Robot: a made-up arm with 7 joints.
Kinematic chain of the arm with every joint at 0, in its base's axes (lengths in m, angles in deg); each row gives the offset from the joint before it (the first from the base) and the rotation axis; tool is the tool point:
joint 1: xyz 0 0 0.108 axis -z
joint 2: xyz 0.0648 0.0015 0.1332 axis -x
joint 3: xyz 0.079 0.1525 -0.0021 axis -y
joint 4: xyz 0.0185 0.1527 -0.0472 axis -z
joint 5: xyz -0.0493 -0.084 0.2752 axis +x
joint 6: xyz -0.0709 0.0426 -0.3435 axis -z
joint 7: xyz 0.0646 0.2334 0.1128 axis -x
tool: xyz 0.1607 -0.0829 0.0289
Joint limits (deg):
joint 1: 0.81..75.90
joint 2: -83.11..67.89
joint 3: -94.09..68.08
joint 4: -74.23..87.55
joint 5: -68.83..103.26
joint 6: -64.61..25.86
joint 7: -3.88..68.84
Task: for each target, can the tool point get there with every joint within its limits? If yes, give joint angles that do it. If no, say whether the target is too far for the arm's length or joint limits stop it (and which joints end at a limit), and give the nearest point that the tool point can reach.
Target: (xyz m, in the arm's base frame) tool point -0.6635 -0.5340 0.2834
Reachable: no: joint limits stop it (at a limit: joint 1, joint 2, joint 4, joint 5, joint 6, joint 7) | nearest point -0.4687 -0.4284 0.3851 | short by 0.244 m
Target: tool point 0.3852 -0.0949 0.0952
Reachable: yes | joints 64.11 37.80 39.93 1.56 -27.72 2.19 31.16
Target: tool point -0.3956 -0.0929 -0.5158
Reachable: no: joint limits stop it (at a limit: joint 1, joint 2, joint 3, joint 6, joint 7) | nearest point -0.2487 0.0487 -0.2803 | short by 0.312 m
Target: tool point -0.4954 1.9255 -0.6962
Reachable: no: too far | nearest point -0.0990 0.7035 -0.0525 | short by 1.437 m
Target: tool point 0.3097 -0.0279 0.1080
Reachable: yes | joints 51.58 4.21 48.03 -48.16 -49.79 -47.24 23.63
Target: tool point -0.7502 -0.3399 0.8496
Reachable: no: joint limits stop it (at a limit: joint 1, joint 2, joint 5, joint 7) | nearest point -0.5039 -0.2771 0.7632 | short by 0.268 m
